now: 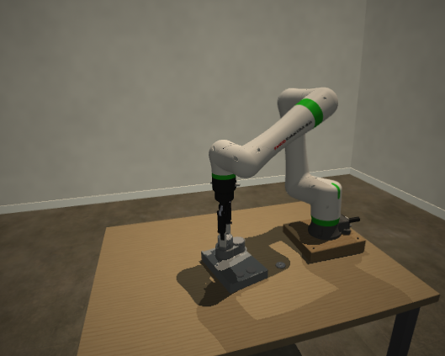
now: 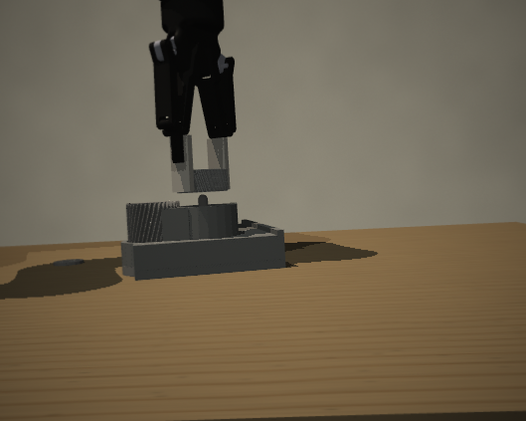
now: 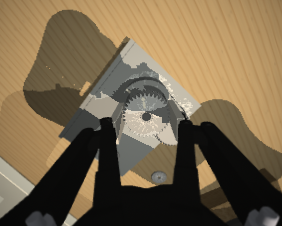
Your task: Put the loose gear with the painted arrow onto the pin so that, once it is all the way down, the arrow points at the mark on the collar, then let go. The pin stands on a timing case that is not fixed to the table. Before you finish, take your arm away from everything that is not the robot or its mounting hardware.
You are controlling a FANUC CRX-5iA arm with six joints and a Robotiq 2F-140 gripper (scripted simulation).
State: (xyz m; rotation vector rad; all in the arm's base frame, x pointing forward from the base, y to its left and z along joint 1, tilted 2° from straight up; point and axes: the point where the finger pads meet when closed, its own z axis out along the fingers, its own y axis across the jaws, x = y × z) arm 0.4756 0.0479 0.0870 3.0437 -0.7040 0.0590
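Right now my hand is 2 cm above the gear.
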